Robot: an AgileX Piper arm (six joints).
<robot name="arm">
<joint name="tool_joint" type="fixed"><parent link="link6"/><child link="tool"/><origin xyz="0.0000 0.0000 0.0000" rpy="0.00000 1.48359 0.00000"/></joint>
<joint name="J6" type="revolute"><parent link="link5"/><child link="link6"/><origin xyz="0.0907 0.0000 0.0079" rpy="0.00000 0.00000 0.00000"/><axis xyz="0.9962 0 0.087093"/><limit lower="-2.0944" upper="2.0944"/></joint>
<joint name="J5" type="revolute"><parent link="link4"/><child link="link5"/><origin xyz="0.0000 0.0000 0.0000" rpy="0.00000 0.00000 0.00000"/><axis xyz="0 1 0"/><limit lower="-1.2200" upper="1.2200"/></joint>
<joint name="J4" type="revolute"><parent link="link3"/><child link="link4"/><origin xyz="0.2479 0.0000 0.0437" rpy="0.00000 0.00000 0.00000"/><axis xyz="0.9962 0 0.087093"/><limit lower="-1.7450" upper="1.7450"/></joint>
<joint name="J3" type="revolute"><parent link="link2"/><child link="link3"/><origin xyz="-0.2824 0.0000 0.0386" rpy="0.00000 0.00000 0.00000"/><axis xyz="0 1 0"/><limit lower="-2.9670" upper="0.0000"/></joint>
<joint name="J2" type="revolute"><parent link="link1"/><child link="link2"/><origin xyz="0.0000 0.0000 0.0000" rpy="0.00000 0.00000 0.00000"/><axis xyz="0 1 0"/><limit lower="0.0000" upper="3.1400"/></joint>
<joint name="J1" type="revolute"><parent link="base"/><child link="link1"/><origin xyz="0.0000 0.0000 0.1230" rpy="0.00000 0.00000 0.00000"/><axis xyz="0 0 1"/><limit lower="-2.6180" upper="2.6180"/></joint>
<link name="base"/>
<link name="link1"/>
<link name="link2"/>
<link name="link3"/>
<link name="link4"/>
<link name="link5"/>
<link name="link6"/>
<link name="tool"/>
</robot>
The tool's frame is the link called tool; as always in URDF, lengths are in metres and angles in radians.
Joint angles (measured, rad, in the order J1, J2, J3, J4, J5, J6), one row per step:
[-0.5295, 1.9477, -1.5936, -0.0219, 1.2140, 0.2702]
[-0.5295, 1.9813, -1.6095, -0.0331, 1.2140, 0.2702]
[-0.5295, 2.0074, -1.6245, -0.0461, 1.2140, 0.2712]
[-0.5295, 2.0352, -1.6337, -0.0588, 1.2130, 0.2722]
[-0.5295, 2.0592, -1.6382, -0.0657, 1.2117, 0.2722]
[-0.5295, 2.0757, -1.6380, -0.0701, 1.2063, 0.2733]
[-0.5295, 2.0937, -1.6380, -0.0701, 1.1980, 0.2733]
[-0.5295, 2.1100, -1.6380, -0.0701, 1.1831, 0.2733]
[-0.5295, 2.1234, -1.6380, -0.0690, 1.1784, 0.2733]
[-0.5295, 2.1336, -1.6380, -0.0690, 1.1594, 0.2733]
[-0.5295, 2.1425, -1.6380, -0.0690, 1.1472, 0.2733]
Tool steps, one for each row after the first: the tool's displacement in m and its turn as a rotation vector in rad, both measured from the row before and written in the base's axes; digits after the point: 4 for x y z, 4 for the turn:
[0.0046, -0.0038, -0.0093, -0.0004, 0.0207, 0.0030]
[0.0035, -0.0034, -0.0067, -0.0051, 0.0158, 0.0027]
[0.0029, -0.0030, -0.0090, -0.0015, 0.0212, 0.0029]
[0.0021, -0.0019, -0.0087, 0.0036, 0.0190, 0.0023]
[0.0013, -0.0012, -0.0068, 0.0022, 0.0117, 0.0007]
[0.0017, -0.0010, -0.0075, 0.0051, 0.0083, 0.0005]
[0.0021, -0.0012, -0.0068, 0.0011, 0.0010, 0.0010]
[0.0011, -0.0005, -0.0056, 0.0054, 0.0069, -0.0001]
[0.0020, -0.0011, -0.0043, -0.0040, -0.0078, 0.0012]
[0.0013, -0.0007, -0.0038, -0.0014, -0.0030, 0.0008]

